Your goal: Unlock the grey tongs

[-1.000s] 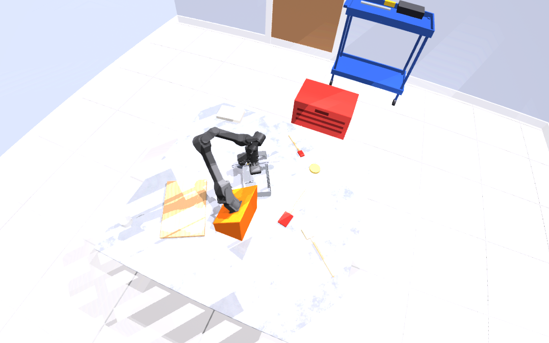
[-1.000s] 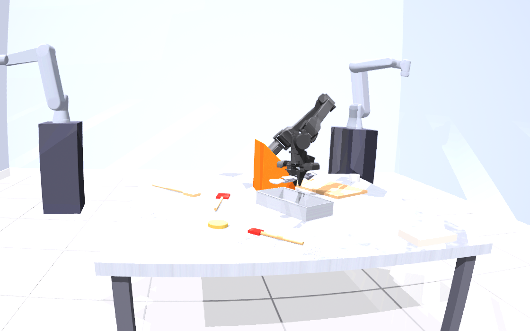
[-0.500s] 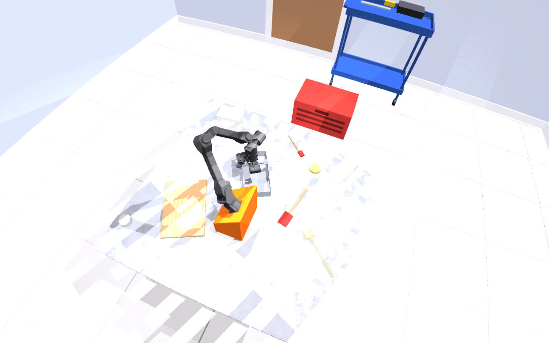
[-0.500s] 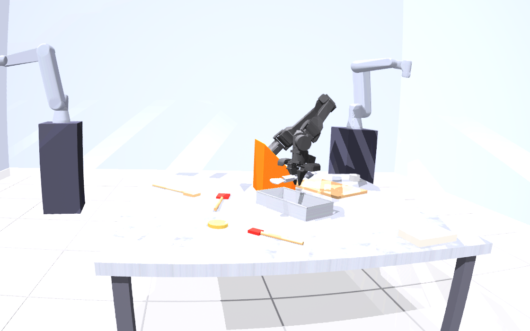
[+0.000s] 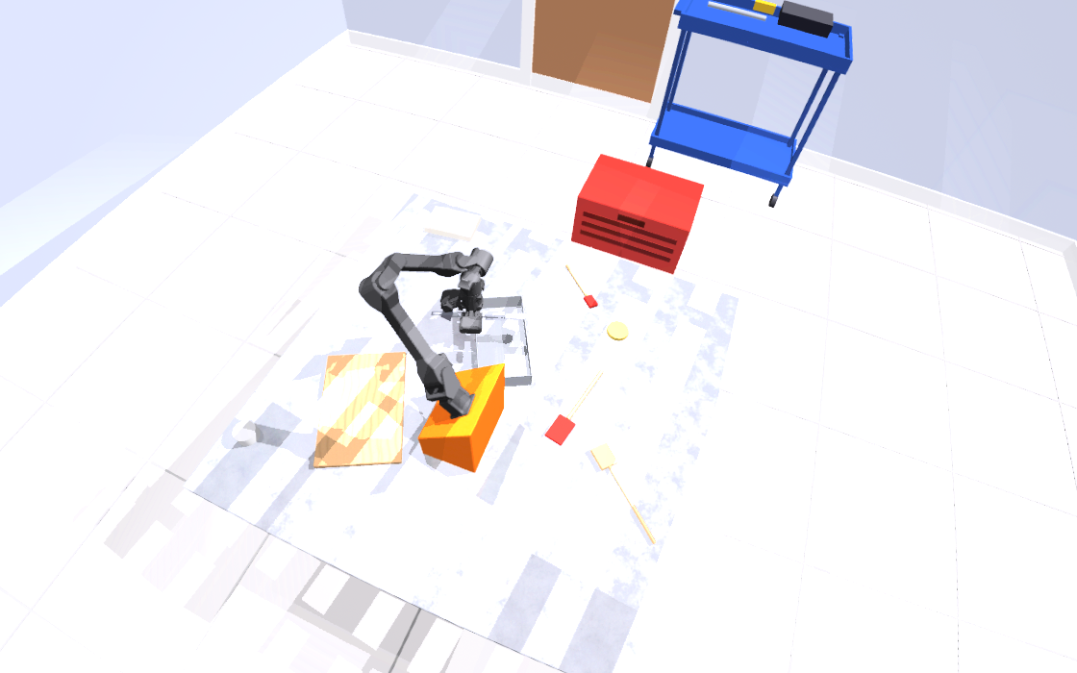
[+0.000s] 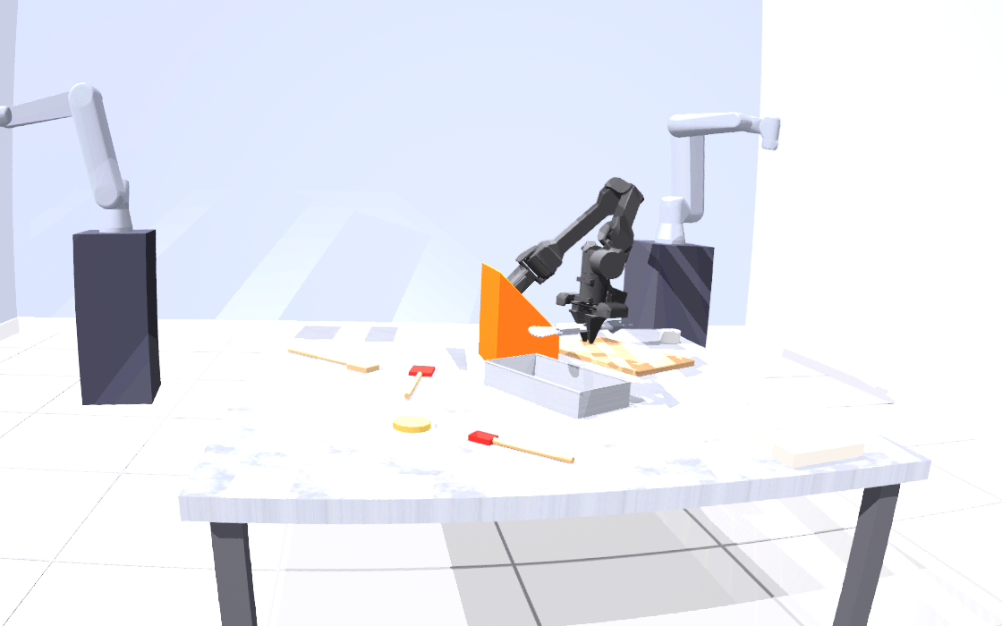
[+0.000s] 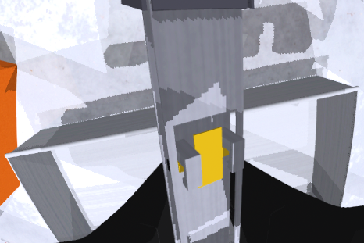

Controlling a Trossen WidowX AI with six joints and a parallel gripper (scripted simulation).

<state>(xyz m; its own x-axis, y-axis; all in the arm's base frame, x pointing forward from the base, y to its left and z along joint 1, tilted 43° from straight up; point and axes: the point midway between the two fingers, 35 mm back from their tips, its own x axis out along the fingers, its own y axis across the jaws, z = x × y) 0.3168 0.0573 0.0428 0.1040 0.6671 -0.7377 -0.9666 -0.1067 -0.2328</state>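
Right now my gripper tip is 4 cm below the yellow lock and 2 cm to the right of it. The rest, counted from my gripper tip: wooden board: 30 cm behind, 25 cm to the left, 10 cm below; grey roasting tin: 8 cm to the right, 8 cm below, 2 cm ahead; block: 49 cm ahead, 24 cm to the left, 10 cm below.
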